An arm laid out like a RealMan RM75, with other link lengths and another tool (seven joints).
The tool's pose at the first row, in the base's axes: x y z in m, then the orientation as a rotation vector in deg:
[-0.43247, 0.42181, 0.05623, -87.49, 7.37, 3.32]
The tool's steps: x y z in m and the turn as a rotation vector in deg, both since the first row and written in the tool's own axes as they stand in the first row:
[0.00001, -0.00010, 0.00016, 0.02, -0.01, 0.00]
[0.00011, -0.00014, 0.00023, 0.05, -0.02, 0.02]
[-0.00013, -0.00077, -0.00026, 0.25, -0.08, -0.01]
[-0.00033, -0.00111, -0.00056, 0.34, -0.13, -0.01]
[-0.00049, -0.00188, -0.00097, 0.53, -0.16, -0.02]
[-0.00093, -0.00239, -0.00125, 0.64, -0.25, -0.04]
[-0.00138, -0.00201, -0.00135, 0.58, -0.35, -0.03]
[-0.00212, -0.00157, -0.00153, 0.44, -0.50, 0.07]
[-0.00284, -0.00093, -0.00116, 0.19, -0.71, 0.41]
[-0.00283, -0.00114, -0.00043, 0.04, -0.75, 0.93]
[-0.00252, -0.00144, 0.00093, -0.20, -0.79, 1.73]
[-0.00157, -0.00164, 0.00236, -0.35, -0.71, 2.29]
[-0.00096, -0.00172, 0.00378, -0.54, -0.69, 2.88]
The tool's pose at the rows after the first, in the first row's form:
[-0.43244, 0.42196, 0.05633, -87.47, 7.36, 3.33]
[-0.43233, 0.42203, 0.05636, -87.44, 7.37, 3.35]
[-0.43252, 0.42152, 0.05700, -87.24, 7.30, 3.36]
[-0.43269, 0.42122, 0.05735, -87.15, 7.26, 3.39]
[-0.43278, 0.42078, 0.05812, -86.95, 7.23, 3.39]
[-0.43317, 0.42050, 0.05866, -86.84, 7.15, 3.43]
[-0.43367, 0.42043, 0.05834, -86.90, 7.08, 3.52]
[-0.43446, 0.42030, 0.05798, -87.02, 7.03, 3.72]
[-0.43523, 0.42073, 0.05745, -87.24, 7.12, 4.17]
[-0.43516, 0.42145, 0.05768, -87.36, 7.48, 4.63]
[-0.43476, 0.42278, 0.05800, -87.55, 8.06, 5.32]
[-0.43372, 0.42416, 0.05814, -87.66, 8.55, 5.71]
[-0.43304, 0.42555, 0.05820, -87.81, 9.01, 6.18]

